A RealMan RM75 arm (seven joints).
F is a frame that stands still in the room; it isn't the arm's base.
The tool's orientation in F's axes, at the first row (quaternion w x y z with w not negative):
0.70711 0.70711 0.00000 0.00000
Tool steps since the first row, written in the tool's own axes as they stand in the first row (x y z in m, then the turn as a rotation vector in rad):
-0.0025 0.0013 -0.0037 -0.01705 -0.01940 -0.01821
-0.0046 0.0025 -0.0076 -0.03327 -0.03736 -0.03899
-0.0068 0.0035 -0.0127 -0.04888 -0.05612 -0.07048
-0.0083 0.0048 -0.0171 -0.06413 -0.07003 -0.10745
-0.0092 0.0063 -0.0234 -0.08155 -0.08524 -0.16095
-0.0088 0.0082 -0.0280 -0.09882 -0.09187 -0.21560
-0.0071 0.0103 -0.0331 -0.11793 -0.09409 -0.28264
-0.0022 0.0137 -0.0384 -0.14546 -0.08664 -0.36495
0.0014 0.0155 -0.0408 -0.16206 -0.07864 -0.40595
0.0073 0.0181 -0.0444 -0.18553 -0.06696 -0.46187
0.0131 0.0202 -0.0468 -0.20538 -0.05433 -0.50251
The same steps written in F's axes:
-0.0025 0.0037 0.0013 -0.01705 0.01821 -0.01940
-0.0046 0.0076 0.0025 -0.03327 0.03899 -0.03736
-0.0068 0.0127 0.0035 -0.04888 0.07048 -0.05612
-0.0083 0.0171 0.0048 -0.06413 0.10745 -0.07003
-0.0092 0.0234 0.0063 -0.08155 0.16095 -0.08524
-0.0088 0.0280 0.0082 -0.09882 0.21560 -0.09187
-0.0071 0.0331 0.0103 -0.11793 0.28264 -0.09409
-0.0022 0.0384 0.0137 -0.14546 0.36495 -0.08664
0.0014 0.0408 0.0155 -0.16206 0.40595 -0.07864
0.0073 0.0444 0.0181 -0.18553 0.46187 -0.06696
0.0131 0.0468 0.0202 -0.20538 0.50251 -0.05433

